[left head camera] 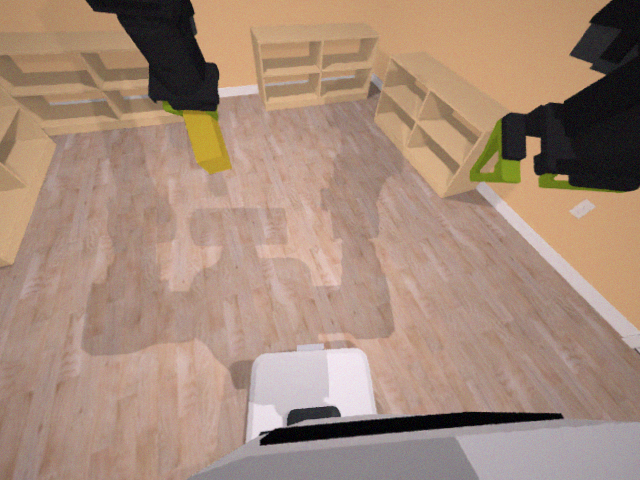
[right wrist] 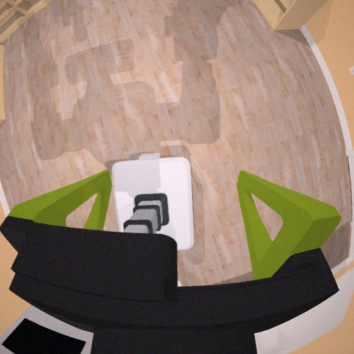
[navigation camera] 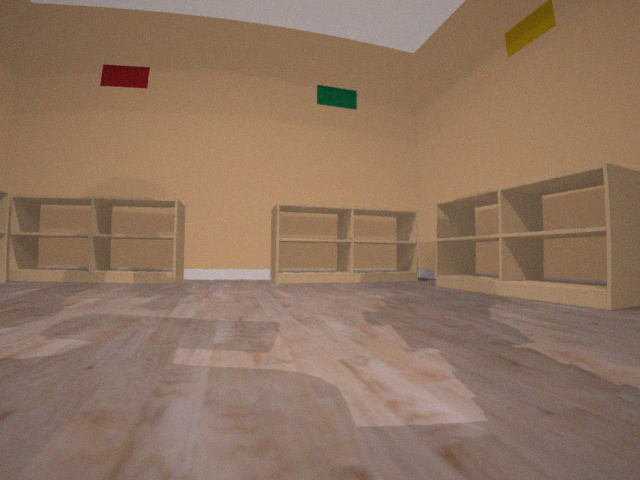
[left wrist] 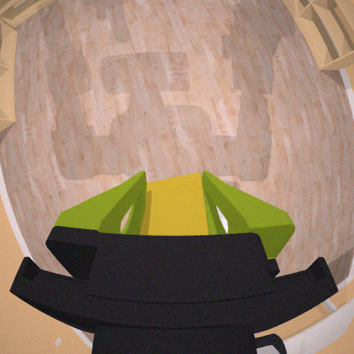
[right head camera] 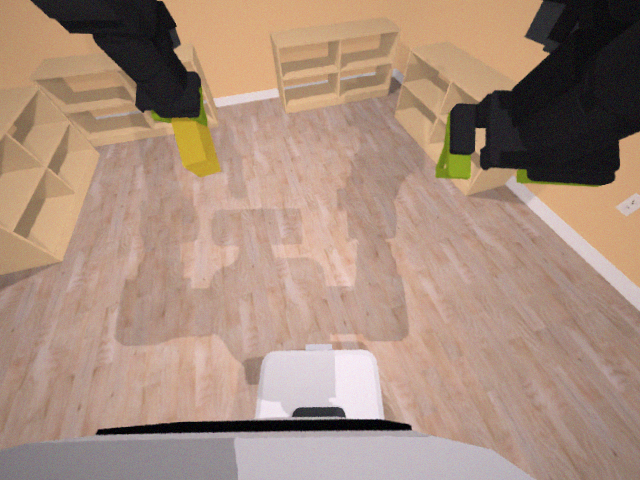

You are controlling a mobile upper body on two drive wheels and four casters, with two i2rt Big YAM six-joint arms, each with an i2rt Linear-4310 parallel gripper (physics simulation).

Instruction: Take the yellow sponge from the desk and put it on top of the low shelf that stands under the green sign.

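Places are measured from the left arm's base along level axes (x ahead, y left, z up), in metres.
Pixels of known places: right gripper, between the fingertips: (left head camera: 505, 179) (right head camera: 476, 174).
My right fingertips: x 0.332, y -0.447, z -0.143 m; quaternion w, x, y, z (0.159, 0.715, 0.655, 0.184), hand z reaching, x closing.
Note:
Behind a point stands the place of what it marks.
The yellow sponge (left head camera: 209, 142) {x 0.502, y -0.022, z -0.213 m} (right head camera: 197, 147) {x 0.502, y -0.026, z -0.213 m} (left wrist: 177, 210) is clamped between the green fingers of my left gripper (left wrist: 173, 178), which is shut on it. The sponge juts out past the fingers and hangs in the air above the floor. My right gripper (left head camera: 529, 180) (right head camera: 493, 175) {x 0.332, y -0.447, z -0.144 m} (right wrist: 174, 177) is open and empty, high at the right. In the navigation camera the green sign (navigation camera: 336, 97) {x 3.349, y -0.337, z 0.336 m} is on the wall, right of centre. Under it stands a low wooden shelf (left head camera: 310, 32) {x 3.094, y -0.345, z -0.800 m} (right head camera: 336, 31) {x 3.113, y -0.422, z -0.800 m} (navigation camera: 320, 277) {x 2.890, y -0.202, z -1.365 m} against the wall, away from both grippers. The desk does not show.
Another low shelf (left head camera: 444, 77) {x 2.251, y -1.391, z -0.800 m} (navigation camera: 622, 237) {x 1.529, y -1.490, z -1.109 m} stands at the right, near the yellow sign (navigation camera: 530, 28) {x 2.179, y -1.608, z 0.337 m}. A further one (navigation camera: 51, 275) {x 2.349, y 1.682, z -1.365 m} stands left, under the red sign (navigation camera: 125, 76) {x 2.813, y 1.521, z 0.339 m}. My white base (left head camera: 289, 372) {x 0.237, y -0.129, z -1.150 m} (right wrist: 150, 175) is below.

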